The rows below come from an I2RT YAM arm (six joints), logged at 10 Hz.
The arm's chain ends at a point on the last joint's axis. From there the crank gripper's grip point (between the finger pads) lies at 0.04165 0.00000 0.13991 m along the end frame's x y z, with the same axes.
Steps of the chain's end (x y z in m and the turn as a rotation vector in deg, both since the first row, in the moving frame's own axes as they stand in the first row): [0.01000, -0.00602, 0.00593, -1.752, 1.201, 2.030]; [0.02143, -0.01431, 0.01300, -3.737, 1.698, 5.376]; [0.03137, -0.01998, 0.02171, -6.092, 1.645, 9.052]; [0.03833, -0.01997, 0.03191, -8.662, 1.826, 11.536]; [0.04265, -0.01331, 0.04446, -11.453, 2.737, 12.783]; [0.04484, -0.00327, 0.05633, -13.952, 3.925, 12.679]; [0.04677, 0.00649, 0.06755, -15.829, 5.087, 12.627]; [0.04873, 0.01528, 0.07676, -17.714, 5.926, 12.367]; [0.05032, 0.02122, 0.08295, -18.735, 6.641, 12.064]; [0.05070, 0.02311, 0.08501, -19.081, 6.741, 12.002]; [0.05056, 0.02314, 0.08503, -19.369, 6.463, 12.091]
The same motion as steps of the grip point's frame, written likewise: [0.01282, -0.00023, 0.00494, -1.752, 1.201, 2.030]; [0.02494, -0.00115, 0.01128, -3.737, 1.698, 5.376]; [0.03366, 0.00160, 0.01933, -6.092, 1.645, 9.052]; [0.03976, 0.00960, 0.02831, -8.662, 1.826, 11.536]; [0.04506, 0.02392, 0.03865, -11.453, 2.737, 12.783]; [0.04940, 0.03991, 0.04798, -13.952, 3.925, 12.679]; [0.05354, 0.05412, 0.05685, -15.829, 5.087, 12.627]; [0.05705, 0.06709, 0.06385, -17.714, 5.926, 12.367]; [0.06016, 0.07516, 0.06854, -18.735, 6.641, 12.064]; [0.06070, 0.07778, 0.07021, -19.081, 6.741, 12.002]; [0.05980, 0.07850, 0.07024, -19.369, 6.463, 12.091]
